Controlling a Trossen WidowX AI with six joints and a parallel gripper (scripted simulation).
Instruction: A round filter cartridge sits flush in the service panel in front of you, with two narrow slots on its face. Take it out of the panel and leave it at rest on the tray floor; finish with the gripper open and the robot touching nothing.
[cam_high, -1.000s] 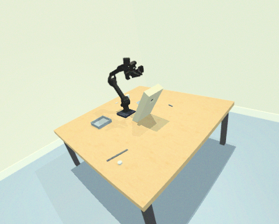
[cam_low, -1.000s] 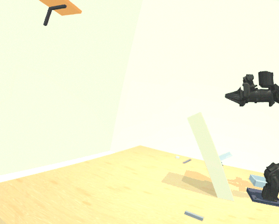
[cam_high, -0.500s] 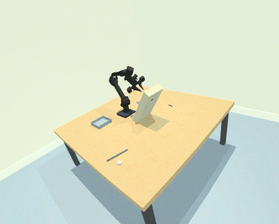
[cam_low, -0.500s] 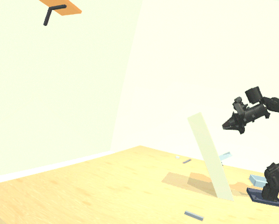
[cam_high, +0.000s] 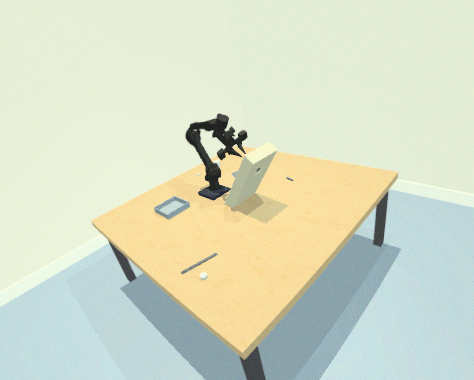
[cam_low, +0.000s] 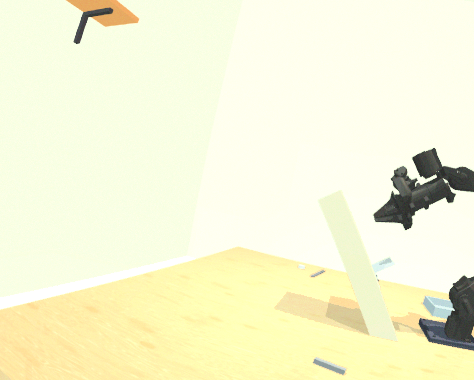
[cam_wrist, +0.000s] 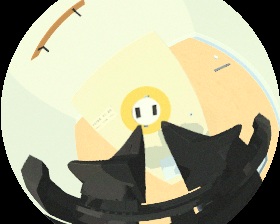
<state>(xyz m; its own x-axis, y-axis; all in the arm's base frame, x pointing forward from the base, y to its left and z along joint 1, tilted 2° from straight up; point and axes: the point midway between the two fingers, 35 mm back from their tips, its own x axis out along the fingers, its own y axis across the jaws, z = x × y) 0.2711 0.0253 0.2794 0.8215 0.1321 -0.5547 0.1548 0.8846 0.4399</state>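
Right now my gripper tip is 5 cm short of the round white filter cartridge, 1 cm to the right of it and 4 cm above it. Round my gripper tip: short grey bar 1 cm behind, 31 cm to the left, 27 cm below; then cream service panel 1 cm ahead, 12 cm below; then grey-blue tray 33 cm behind, 33 cm to the right, 26 cm below.
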